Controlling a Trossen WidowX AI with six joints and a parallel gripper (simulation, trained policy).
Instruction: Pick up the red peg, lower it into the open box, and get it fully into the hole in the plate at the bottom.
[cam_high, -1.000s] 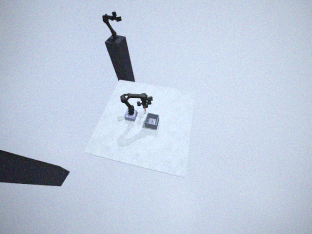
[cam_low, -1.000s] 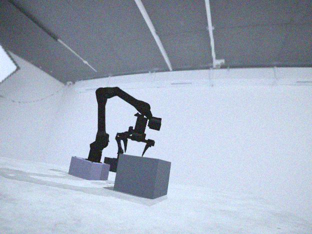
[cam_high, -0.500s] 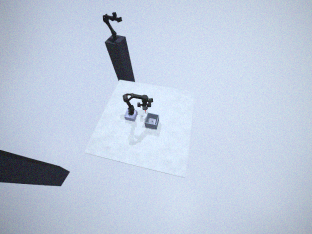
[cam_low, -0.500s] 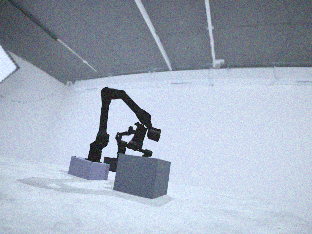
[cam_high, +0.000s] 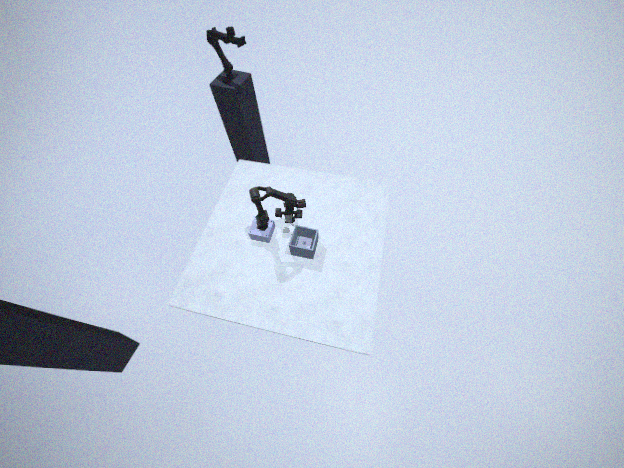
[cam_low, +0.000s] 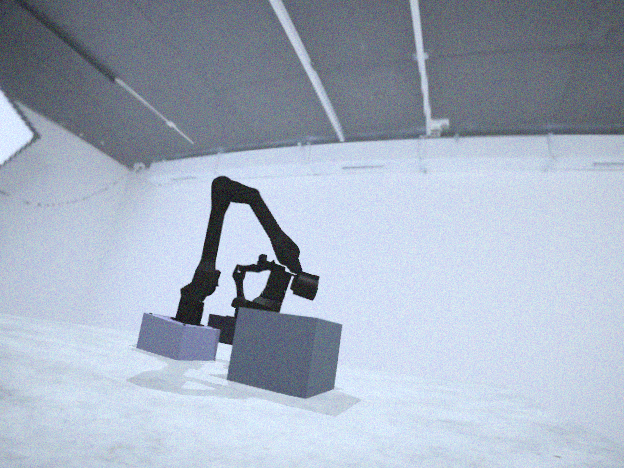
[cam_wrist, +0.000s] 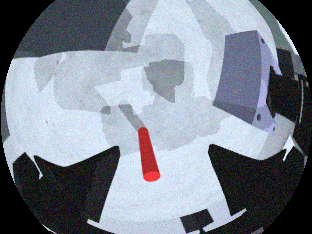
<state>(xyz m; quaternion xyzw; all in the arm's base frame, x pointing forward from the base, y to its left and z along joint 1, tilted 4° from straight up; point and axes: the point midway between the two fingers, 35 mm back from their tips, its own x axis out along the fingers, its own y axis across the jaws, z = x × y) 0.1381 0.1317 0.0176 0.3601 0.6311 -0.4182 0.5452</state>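
Right now my gripper tip is 20 mm above the red peg, 10 mm to the right of it and 10 mm short of it.
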